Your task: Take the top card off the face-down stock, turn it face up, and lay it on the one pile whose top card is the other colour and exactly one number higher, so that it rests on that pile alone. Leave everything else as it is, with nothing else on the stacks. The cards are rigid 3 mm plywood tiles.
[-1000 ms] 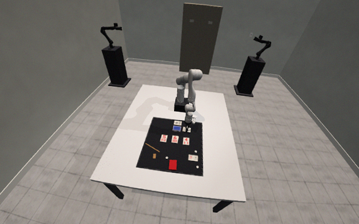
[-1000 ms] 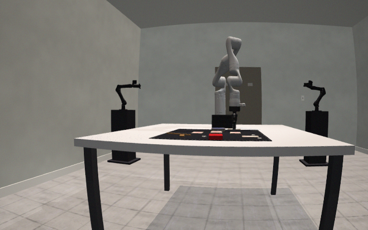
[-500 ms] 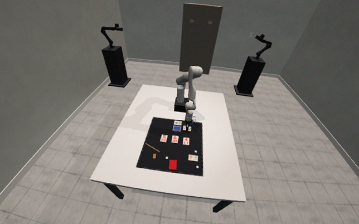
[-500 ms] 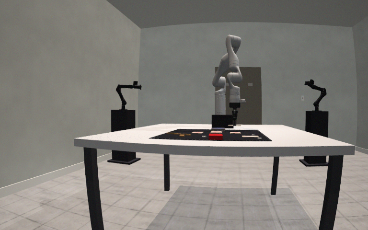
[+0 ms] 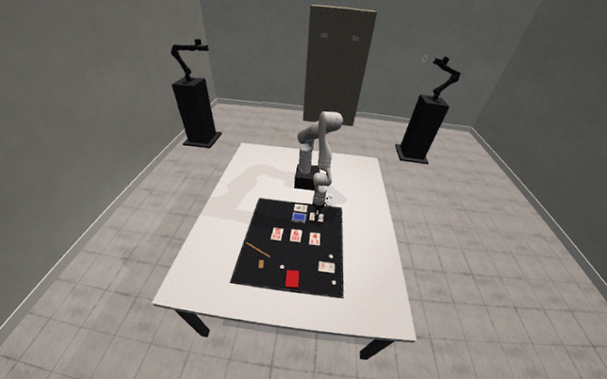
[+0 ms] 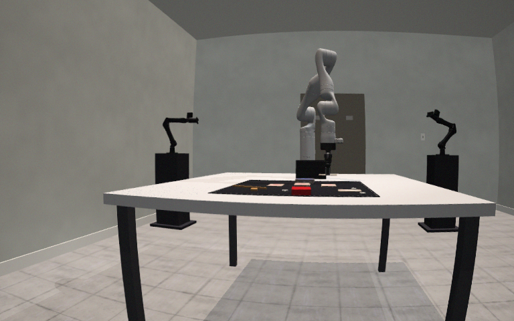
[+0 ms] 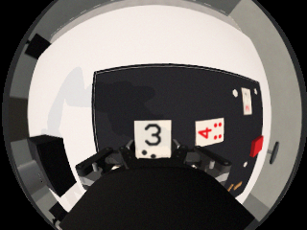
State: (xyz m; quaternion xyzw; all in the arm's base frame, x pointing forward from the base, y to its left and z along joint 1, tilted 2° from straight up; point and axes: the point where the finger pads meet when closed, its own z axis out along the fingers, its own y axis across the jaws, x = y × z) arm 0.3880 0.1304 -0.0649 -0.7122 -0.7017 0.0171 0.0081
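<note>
Now: hand 1 cm above the blue-backed card. Also, from my hand: wooden stick (28 cm ahead, 32 cm to the right, 5 cm below); then black mat (17 cm ahead, 12 cm to the right, 7 cm below); then black 6 card (9 cm behind, 11 cm to the right, 5 cm below).
</note>
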